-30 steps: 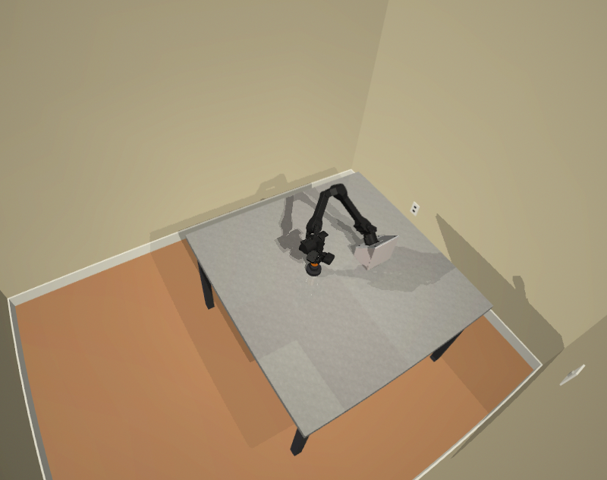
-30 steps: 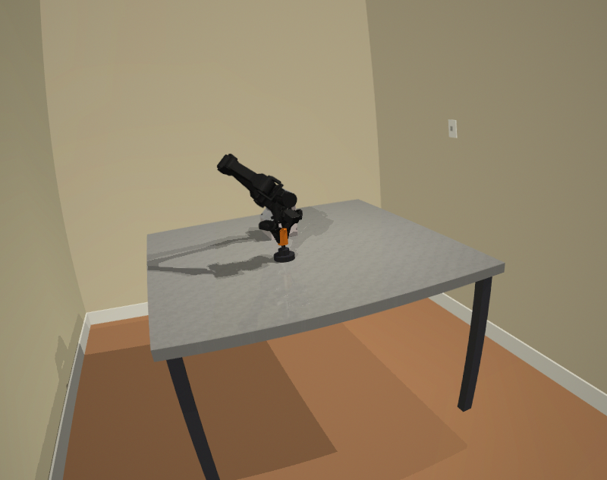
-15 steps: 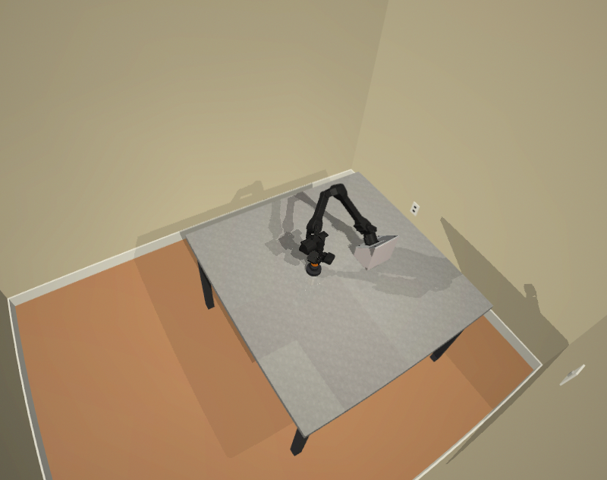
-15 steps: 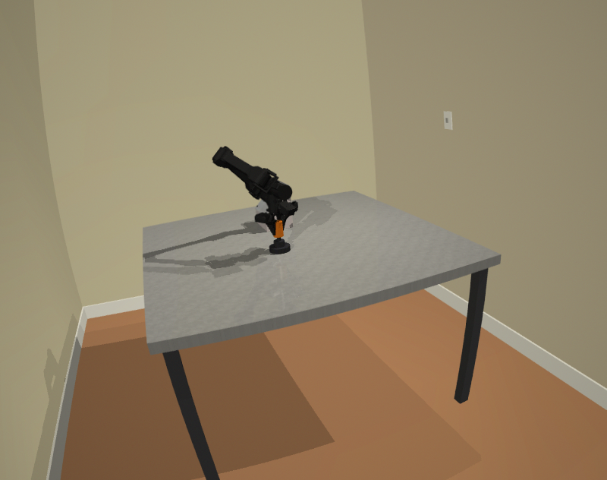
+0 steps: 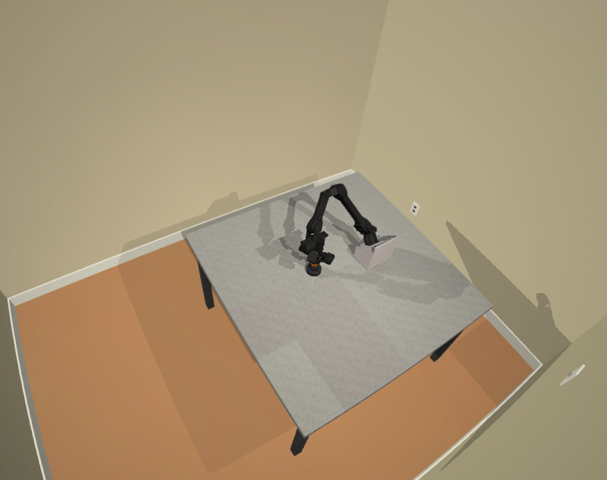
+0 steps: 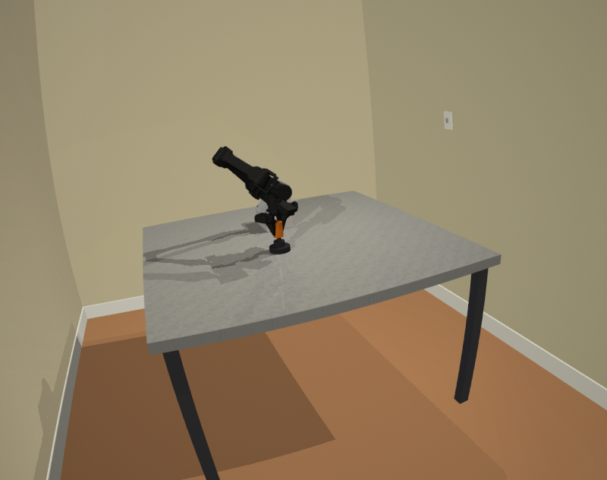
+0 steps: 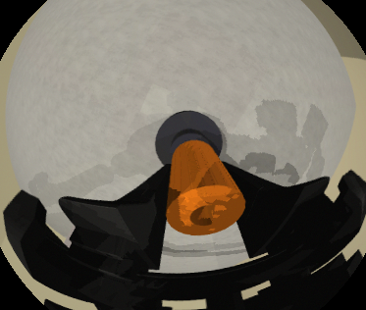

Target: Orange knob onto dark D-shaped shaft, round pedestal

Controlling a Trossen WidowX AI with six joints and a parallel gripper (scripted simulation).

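Right now my gripper tip is 2 cm below the orange knob. Also, from my gripper tip: dark round pedestal 4 cm below.
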